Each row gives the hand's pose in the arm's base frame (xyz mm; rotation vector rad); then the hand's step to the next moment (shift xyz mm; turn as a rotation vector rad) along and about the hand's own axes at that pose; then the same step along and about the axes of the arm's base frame.
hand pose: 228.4 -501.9 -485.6 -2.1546 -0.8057 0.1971
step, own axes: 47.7 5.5 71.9 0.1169 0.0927 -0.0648
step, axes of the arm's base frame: 11.9 72.5 -45.6 0.1617 -0.0139 -0.0112
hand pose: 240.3 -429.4 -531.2 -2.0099 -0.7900 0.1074
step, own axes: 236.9 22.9 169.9 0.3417 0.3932 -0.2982
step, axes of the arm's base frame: 134.2 253.4 -57.6 0.5730 -0.1643 -0.0703
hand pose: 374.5 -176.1 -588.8 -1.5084 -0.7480 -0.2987
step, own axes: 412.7 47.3 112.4 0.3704 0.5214 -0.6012
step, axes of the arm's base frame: 308.4 221.7 202.3 0.7511 -0.4376 -0.1222
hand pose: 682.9 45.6 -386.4 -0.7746 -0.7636 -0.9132
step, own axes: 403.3 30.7 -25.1 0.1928 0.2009 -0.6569
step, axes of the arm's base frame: 195.5 -164.6 314.5 0.4088 -0.5423 -0.2187
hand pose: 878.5 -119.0 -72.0 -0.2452 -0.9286 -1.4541
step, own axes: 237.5 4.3 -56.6 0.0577 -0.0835 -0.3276
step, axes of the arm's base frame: -9.3 -211.0 122.5 0.0424 -0.2718 -0.2048
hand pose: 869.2 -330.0 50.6 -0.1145 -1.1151 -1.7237
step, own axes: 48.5 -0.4 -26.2 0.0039 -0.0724 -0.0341
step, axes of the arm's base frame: -11.9 -52.6 11.6 -0.0447 -0.0246 -0.0618
